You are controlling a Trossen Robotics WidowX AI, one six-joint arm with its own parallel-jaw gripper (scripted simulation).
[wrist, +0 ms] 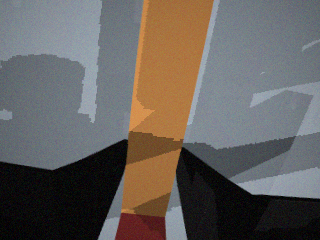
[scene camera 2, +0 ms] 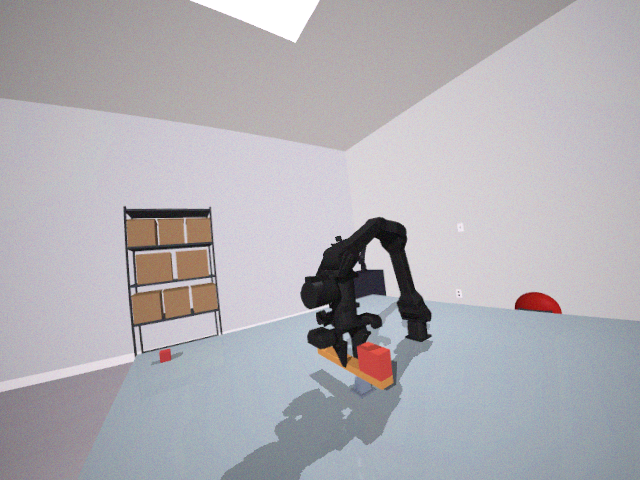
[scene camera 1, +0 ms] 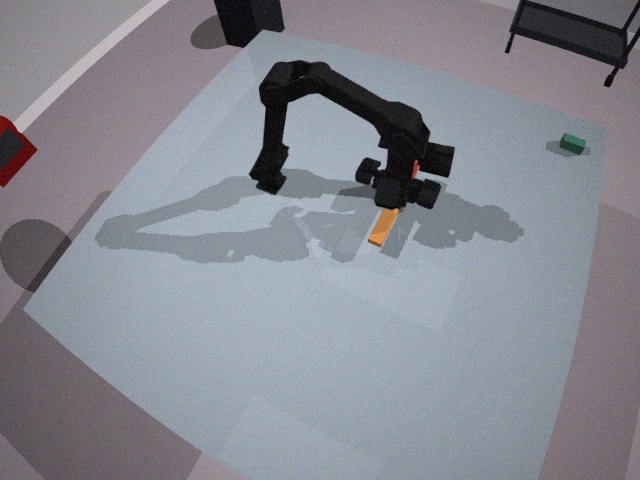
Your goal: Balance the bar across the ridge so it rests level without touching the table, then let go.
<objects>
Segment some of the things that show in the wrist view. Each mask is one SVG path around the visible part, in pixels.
The gripper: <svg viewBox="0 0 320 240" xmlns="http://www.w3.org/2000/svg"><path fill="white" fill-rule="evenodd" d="M182 147L176 169L176 179L188 240L320 240L320 198L264 194L252 195L244 188L242 189L231 180L226 179L219 172ZM128 140L123 139L108 148L55 170L0 161L0 240L98 240L104 226L103 223L109 213L112 201L123 177Z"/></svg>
An orange bar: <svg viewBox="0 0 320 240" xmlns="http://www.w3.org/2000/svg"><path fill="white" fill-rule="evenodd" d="M214 0L144 0L134 76L122 208L115 240L166 240L165 216L199 75L199 67L208 34L207 29Z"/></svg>
</objects>
